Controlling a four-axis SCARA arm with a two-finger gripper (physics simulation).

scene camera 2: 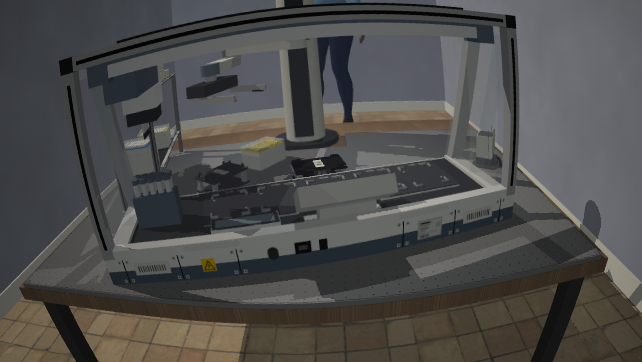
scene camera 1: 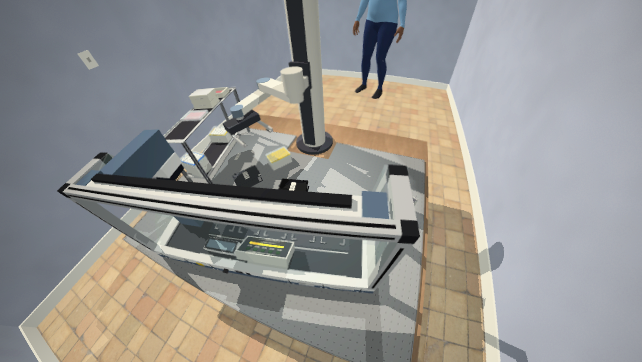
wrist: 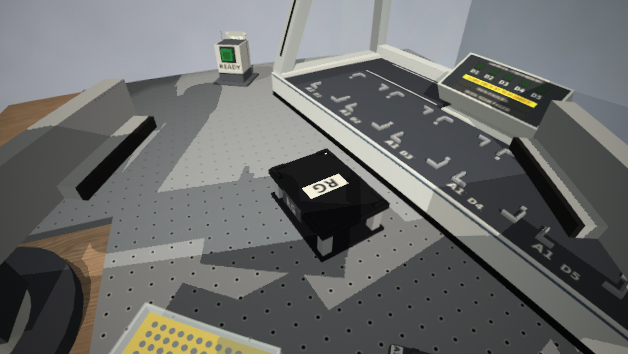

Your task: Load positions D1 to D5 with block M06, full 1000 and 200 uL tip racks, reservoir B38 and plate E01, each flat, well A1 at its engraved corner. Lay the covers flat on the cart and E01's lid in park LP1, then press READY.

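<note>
My gripper (scene camera 1: 259, 138) (scene camera 2: 250, 93) (wrist: 328, 109) is open and empty, high above the table behind the deck. In the wrist view, deck positions D1 to D5 show bare corner brackets. The blue-rimmed 1000 tip rack (scene camera 1: 196, 164) (scene camera 2: 139, 152) and a yellow-rimmed tip rack (scene camera 1: 219, 134) (scene camera 2: 161, 135) stand on the lower shelf. A white box (scene camera 1: 202, 98) and a pale pink item (scene camera 1: 195, 115) are on the upper shelf; their labels are unreadable. Park LP1 (scene camera 1: 248, 176) (scene camera 2: 223, 175) stands behind the deck. The READY button (wrist: 227, 55) is lit green.
The RG stand (scene camera 1: 294, 185) (scene camera 2: 318, 163) (wrist: 325, 186) and a yellow-topped box (scene camera 1: 278, 155) (scene camera 2: 263, 152) (wrist: 190, 335) stand behind the deck. A status panel (scene camera 1: 265, 252) (wrist: 505, 90) stands at its front, a tube rack (scene camera 2: 157, 207) at its left. The frame's crossbar (scene camera 1: 225, 205) spans above.
</note>
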